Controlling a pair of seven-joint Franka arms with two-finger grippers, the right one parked.
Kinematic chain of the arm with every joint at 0, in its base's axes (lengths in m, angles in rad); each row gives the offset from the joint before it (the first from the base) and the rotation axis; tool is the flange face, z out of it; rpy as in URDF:
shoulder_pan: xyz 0 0 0.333 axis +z
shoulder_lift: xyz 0 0 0 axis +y
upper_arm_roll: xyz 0 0 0.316 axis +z
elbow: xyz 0.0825 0 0 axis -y
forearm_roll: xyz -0.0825 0 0.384 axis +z
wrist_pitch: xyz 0 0 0 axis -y
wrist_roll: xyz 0.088 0 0 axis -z
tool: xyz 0 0 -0.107 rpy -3.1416 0 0
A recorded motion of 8 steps. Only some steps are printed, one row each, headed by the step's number.
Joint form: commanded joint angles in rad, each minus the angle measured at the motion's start. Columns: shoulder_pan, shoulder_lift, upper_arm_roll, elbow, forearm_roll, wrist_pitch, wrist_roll.
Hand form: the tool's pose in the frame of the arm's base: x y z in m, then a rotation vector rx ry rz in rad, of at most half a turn. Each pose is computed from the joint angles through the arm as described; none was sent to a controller.
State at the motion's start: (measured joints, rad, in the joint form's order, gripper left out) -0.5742 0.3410 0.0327 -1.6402 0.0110 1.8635 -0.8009
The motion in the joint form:
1: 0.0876 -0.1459 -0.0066 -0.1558 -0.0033 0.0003 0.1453
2: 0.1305 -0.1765 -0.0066 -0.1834 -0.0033 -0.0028 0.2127
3: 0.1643 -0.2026 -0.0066 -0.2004 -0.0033 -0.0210 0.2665
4: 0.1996 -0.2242 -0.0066 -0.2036 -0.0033 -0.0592 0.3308
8: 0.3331 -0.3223 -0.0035 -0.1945 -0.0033 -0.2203 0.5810
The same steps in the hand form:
1: 0.5375 -0.2669 0.4284 -3.0458 -0.2937 0.1554
2: 0.5405 -0.2399 0.4337 -3.0551 -0.2570 0.1628
3: 0.5407 -0.2183 0.4399 -3.0577 -0.2267 0.1804
4: 0.5410 -0.1964 0.4483 -3.0571 -0.1826 0.2136
8: 0.5319 -0.1137 0.4965 -3.0727 -0.0103 0.3139

